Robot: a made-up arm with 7 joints.
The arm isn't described. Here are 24 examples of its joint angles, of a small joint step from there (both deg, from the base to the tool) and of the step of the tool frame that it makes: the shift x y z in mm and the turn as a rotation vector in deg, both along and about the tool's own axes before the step.
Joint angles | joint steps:
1: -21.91 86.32 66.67 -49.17 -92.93 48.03 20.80 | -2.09 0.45 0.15 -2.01 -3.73 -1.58 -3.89
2: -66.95 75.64 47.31 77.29 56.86 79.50 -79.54 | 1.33 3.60 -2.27 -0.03 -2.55 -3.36 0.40
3: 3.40 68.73 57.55 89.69 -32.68 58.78 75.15 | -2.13 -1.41 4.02 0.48 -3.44 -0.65 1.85
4: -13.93 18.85 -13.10 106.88 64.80 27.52 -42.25 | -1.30 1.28 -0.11 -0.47 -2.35 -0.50 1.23
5: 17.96 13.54 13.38 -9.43 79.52 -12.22 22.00 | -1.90 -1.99 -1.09 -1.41 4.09 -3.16 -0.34
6: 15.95 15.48 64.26 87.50 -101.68 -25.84 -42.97 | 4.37 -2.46 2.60 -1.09 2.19 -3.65 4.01
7: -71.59 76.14 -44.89 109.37 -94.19 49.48 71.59 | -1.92 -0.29 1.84 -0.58 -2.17 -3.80 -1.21
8: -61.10 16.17 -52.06 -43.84 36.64 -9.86 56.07 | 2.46 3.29 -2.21 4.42 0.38 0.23 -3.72
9: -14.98 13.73 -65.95 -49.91 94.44 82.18 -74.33 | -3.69 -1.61 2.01 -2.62 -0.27 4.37 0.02
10: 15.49 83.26 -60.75 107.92 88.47 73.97 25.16 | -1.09 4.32 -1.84 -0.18 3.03 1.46 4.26
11: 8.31 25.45 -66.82 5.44 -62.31 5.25 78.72 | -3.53 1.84 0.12 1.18 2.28 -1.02 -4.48
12: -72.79 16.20 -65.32 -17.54 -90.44 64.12 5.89 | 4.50 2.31 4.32 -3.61 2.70 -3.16 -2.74
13: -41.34 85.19 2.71 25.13 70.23 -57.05 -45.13 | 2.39 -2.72 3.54 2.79 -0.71 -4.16 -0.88
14: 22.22 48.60 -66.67 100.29 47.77 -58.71 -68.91 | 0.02 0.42 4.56 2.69 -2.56 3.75 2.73
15: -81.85 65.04 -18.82 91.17 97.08 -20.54 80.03 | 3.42 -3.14 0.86 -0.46 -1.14 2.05 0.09
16: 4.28 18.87 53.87 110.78 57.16 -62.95 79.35 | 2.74 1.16 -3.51 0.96 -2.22 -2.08 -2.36
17: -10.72 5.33 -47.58 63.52 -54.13 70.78 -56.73 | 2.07 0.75 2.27 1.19 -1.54 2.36 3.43
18: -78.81 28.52 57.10 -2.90 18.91 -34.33 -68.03 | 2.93 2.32 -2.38 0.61 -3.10 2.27 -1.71
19: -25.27 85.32 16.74 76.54 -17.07 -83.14 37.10 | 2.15 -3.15 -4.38 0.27 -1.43 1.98 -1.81
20: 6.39 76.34 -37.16 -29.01 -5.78 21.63 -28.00 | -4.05 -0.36 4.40 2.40 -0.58 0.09 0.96
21: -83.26 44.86 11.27 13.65 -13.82 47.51 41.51 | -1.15 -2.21 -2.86 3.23 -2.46 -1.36 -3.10
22: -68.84 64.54 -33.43 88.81 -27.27 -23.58 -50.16 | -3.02 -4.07 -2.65 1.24 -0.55 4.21 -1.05
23: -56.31 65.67 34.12 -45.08 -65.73 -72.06 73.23 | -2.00 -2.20 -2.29 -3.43 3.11 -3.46 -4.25
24: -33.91 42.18 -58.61 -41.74 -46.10 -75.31 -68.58 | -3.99 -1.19 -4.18 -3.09 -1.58 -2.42 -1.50
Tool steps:
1: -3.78 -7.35 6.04 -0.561 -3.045 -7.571
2: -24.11 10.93 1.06 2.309 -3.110 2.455
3: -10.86 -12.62 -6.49 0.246 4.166 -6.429
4: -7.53 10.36 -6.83 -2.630 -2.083 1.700
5: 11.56 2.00 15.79 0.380 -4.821 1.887
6: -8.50 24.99 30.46 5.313 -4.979 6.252
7: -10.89 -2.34 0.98 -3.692 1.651 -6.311
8: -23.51 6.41 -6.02 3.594 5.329 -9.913
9: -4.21 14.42 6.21 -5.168 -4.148 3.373
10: 6.98 -29.42 -4.25 5.500 1.647 6.317
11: 14.03 6.41 19.37 0.106 -6.063 -2.104
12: -9.06 -2.22 -11.55 -0.545 -8.090 -1.331
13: 13.68 -9.78 10.16 -1.511 -5.553 0.388
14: 3.83 -7.78 -6.20 -7.268 -3.665 7.123
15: -3.34 -10.79 27.67 -1.589 -0.726 -0.408
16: 2.53 23.20 -12.67 2.324 -0.329 -2.153
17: -2.05 14.64 -11.22 -5.475 -0.978 0.153
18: -4.80 1.70 -3.70 -1.970 -0.727 -4.592
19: -30.60 -5.77 -3.44 0.653 5.761 -6.357
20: -10.14 31.19 1.23 1.059 0.469 8.539
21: -6.60 -21.87 -7.48 0.228 2.287 -7.529
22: 25.33 -13.62 13.56 -2.929 0.744 -3.992
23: -13.58 -0.26 2.58 -6.471 0.023 -5.670
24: 9.29 6.50 -6.38 1.185 -7.781 -1.702
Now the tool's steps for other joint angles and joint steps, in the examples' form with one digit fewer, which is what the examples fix.
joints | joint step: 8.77 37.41 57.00 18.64 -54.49 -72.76 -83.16 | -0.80 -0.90 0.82 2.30 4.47 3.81 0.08
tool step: -4.8 -7.5 -3.3 -4.47 3.93 -1.98
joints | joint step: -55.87 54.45 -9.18 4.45 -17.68 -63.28 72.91 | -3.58 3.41 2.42 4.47 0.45 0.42 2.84
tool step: 35.1 -0.1 -4.4 2.75 -6.09 2.12
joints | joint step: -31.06 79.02 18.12 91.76 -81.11 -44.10 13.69 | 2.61 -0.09 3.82 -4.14 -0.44 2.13 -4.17
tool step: 2.0 -3.9 0.9 -3.06 2.01 -4.98
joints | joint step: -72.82 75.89 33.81 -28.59 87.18 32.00 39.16 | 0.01 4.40 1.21 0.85 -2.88 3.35 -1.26
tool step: 15.8 -8.3 -8.8 1.50 2.10 0.55
